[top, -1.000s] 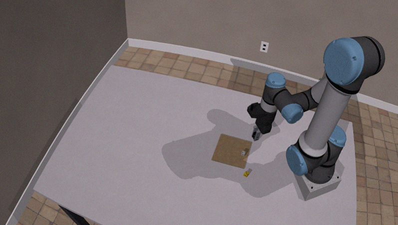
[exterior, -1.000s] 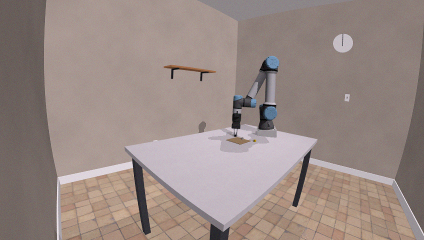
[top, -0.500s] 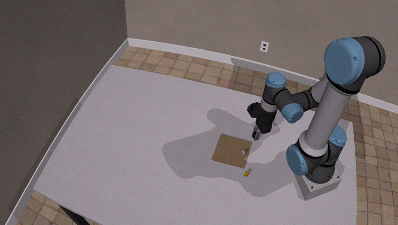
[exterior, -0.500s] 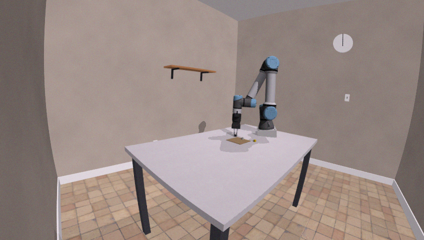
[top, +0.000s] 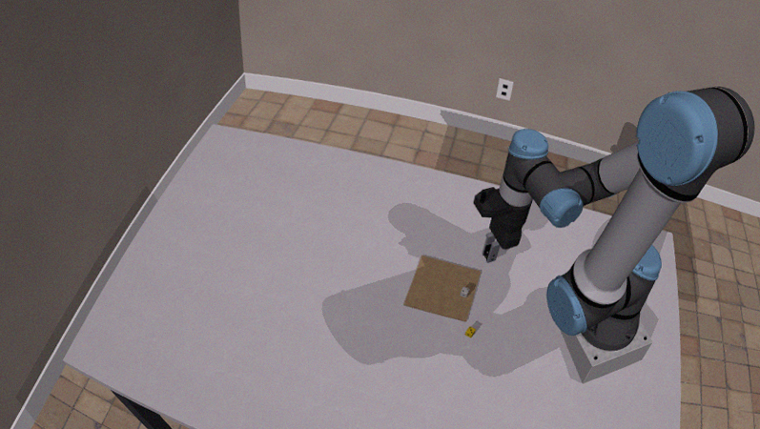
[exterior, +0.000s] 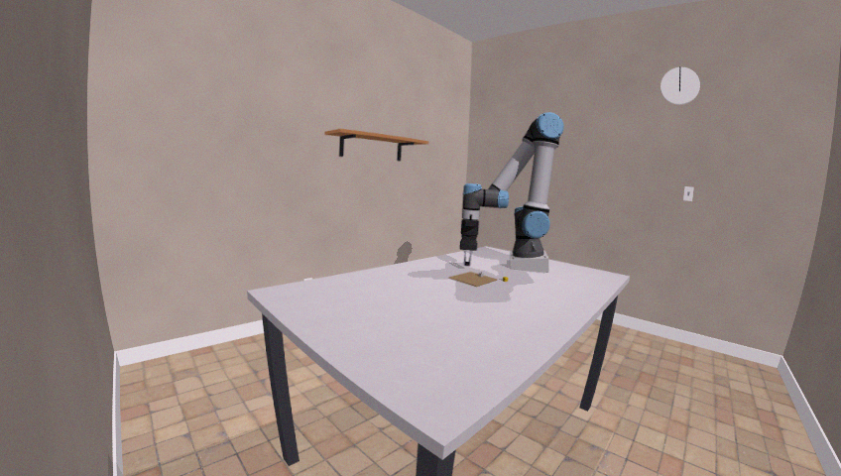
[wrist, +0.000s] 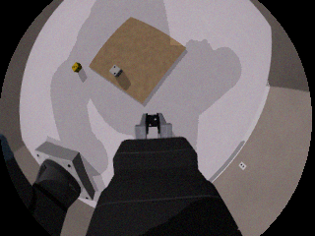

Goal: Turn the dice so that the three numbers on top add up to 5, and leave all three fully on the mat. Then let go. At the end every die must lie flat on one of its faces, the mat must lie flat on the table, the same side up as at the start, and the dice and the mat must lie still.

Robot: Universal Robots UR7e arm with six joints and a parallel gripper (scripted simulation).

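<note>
The mat is 10 cm to the left of my hand, 8 cm ahead of it and 4 cm below it. The rest, counted from my hand: black die 1 cm below; then white die 10 cm to the left, 3 cm below, 3 cm ahead; then yellow die 20 cm to the left, 3 cm below, 1 cm behind.
</note>
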